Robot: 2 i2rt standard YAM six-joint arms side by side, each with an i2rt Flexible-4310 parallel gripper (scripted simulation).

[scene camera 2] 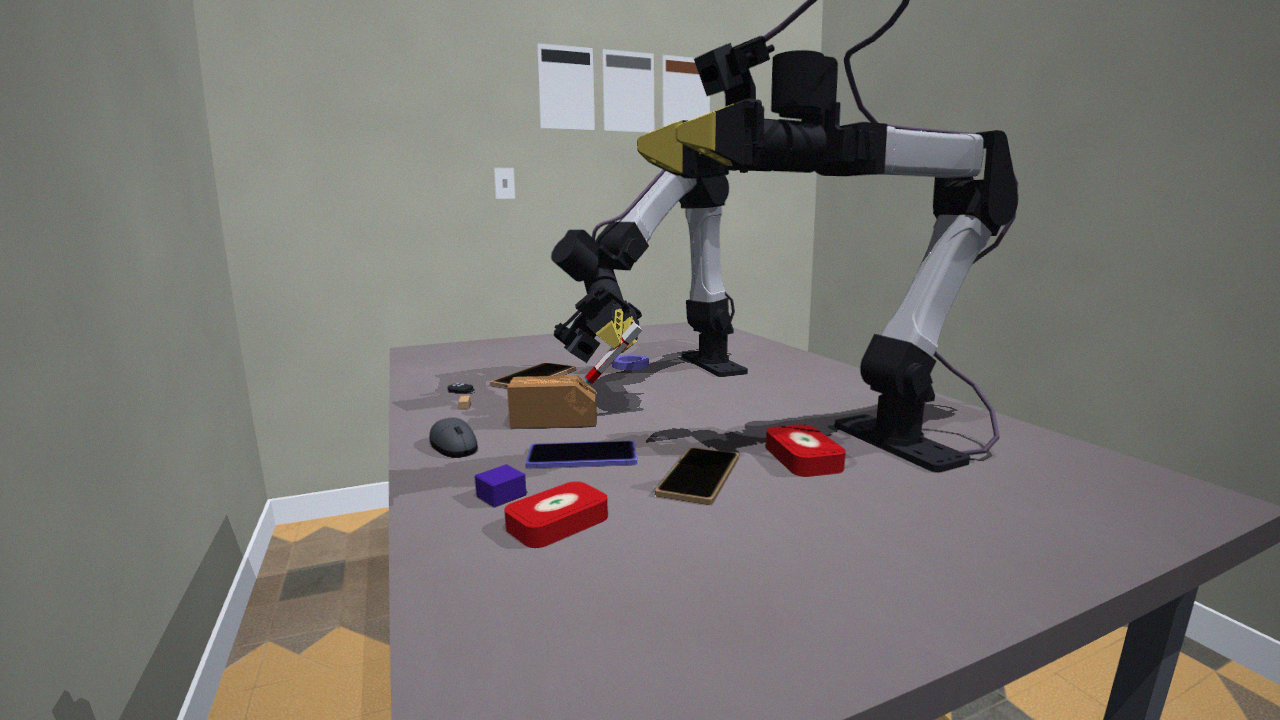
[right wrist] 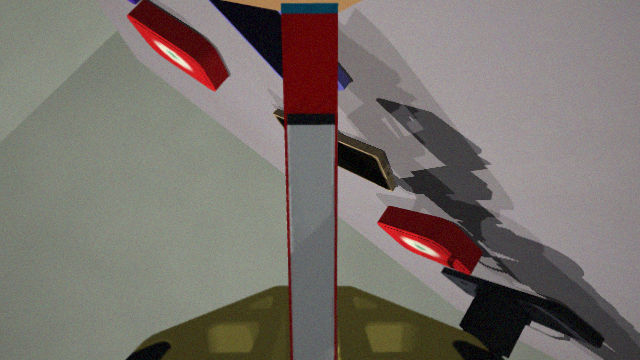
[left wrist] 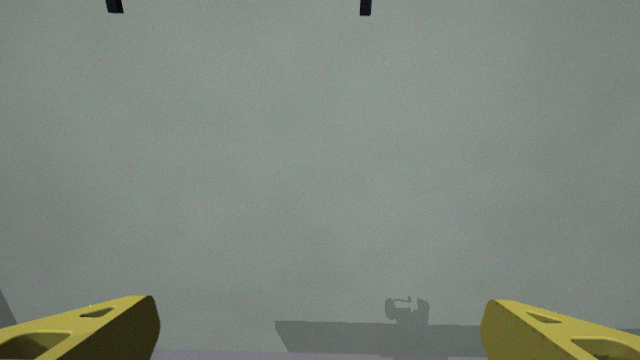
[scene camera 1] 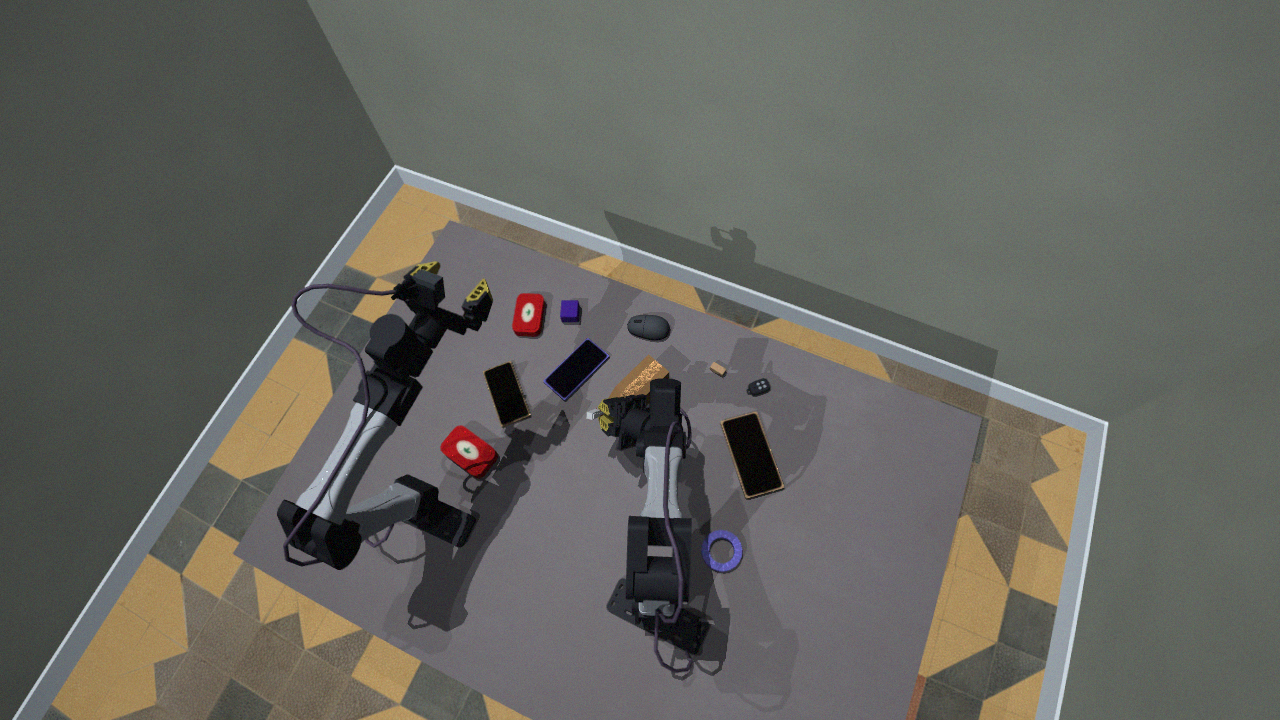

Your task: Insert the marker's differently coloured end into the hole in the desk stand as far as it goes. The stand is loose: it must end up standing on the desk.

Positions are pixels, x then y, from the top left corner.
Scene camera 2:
my left gripper: 655, 139
my right gripper: 620, 348
brown desk stand: 537, 401
marker: 634, 330
mouse: 453, 437
phone: 544, 369
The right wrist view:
my right gripper: 313, 300
marker: 309, 42
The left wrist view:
my left gripper: 320, 312
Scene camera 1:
my left gripper: 461, 271
my right gripper: 599, 410
brown desk stand: 637, 382
mouse: 652, 327
phone: 758, 474
